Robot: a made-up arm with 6 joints.
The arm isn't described. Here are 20 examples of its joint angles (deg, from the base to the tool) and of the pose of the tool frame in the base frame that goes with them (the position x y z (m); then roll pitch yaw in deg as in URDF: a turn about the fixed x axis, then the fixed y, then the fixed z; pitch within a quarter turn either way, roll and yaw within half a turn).
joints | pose
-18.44 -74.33 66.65 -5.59 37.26 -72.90 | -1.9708 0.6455 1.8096 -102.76 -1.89 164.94
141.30 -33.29 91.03 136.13 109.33 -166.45 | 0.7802 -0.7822 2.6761 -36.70 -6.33 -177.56
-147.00 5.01 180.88 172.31 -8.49 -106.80 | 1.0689 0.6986 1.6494 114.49 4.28 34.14
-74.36 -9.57 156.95 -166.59 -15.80 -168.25 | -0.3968 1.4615 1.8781 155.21 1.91 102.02
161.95 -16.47 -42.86 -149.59 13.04 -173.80 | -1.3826 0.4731 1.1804 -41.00 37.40 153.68
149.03 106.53 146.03 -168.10 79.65 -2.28 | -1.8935 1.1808 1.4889 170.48 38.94 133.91
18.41 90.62 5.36 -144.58 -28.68 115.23 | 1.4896 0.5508 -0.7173 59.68 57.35 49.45
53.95 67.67 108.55 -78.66 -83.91 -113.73 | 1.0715 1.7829 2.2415 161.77 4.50 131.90
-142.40 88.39 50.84 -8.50 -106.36 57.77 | -1.7772 -1.4022 0.0554 113.95 35.50 27.57
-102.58 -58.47 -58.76 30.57 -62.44 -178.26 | -0.2826 -0.8782 1.3752 126.02 49.96 -147.08
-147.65 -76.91 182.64 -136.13 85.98 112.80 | 0.6644 0.5743 -0.3597 -120.03 -3.53 76.19
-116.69 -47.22 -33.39 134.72 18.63 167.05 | -0.4275 -0.9451 2.0032 56.58 -0.47 -103.57
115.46 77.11 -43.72 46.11 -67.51 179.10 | -0.0920 0.4838 -0.2680 -20.77 0.01 -22.79
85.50 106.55 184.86 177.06 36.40 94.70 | 0.1013 1.3598 2.0951 86.10 -41.92 87.84
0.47 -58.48 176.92 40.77 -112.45 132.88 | -1.2586 -0.1236 0.1867 15.25 -45.38 -120.30
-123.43 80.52 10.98 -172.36 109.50 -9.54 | -0.9356 -1.3747 -0.2582 12.20 0.79 63.77
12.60 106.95 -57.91 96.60 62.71 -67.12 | -0.2748 0.1083 -0.0147 140.68 1.21 130.59
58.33 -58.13 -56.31 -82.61 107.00 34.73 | 0.5566 0.5634 1.5963 59.19 -6.53 -49.01
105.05 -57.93 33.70 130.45 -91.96 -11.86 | 0.3788 -0.8595 2.7105 13.10 3.02 -25.35
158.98 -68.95 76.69 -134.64 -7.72 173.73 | 1.9321 -0.7617 1.8766 144.19 -28.77 -27.28
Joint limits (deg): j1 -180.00..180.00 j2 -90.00..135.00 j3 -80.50..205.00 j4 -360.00..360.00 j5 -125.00..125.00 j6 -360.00..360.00
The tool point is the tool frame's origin. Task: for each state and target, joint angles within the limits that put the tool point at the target. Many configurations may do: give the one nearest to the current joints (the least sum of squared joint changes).
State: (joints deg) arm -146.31 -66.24 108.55 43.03 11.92 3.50
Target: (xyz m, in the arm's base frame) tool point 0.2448 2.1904 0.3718
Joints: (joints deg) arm -95.88 -84.29 107.69 42.45 8.63 3.50
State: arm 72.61 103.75 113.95 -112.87 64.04 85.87
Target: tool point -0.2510 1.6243 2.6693
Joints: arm 103.77 62.23 124.72 -112.35 55.44 85.87
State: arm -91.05 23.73 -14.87 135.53 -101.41 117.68
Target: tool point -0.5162 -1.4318 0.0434
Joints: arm -104.77 55.15 -27.63 133.91 -96.83 117.68
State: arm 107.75 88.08 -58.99 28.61 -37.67 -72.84
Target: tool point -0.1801 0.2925 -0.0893
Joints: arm 129.22 62.09 -59.54 21.58 -41.15 -72.84
